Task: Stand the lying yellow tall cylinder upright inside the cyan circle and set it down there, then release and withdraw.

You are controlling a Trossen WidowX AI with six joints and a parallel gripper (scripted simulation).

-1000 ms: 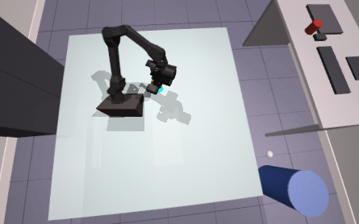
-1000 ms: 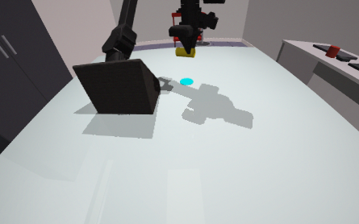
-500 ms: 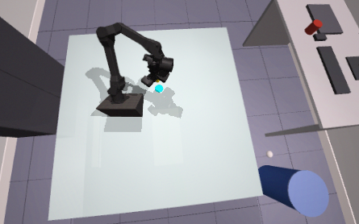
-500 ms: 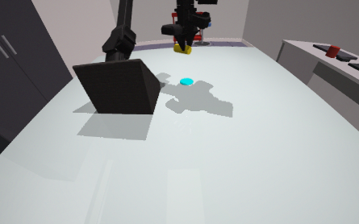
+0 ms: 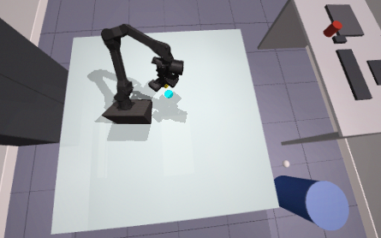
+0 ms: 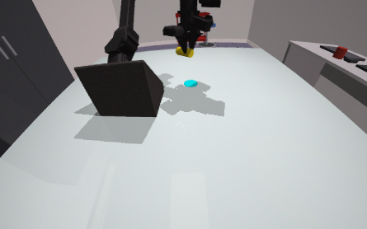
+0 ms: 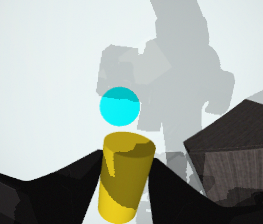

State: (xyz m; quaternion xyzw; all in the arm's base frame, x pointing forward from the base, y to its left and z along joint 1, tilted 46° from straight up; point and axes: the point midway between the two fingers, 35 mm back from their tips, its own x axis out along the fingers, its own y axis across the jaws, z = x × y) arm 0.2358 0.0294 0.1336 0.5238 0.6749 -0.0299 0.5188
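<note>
My gripper tip is 14 cm above the cyan circle and 1 cm short of it. Also, from my gripper tip: yellow tall cylinder: 1 cm to the left, 1 cm behind.
</note>
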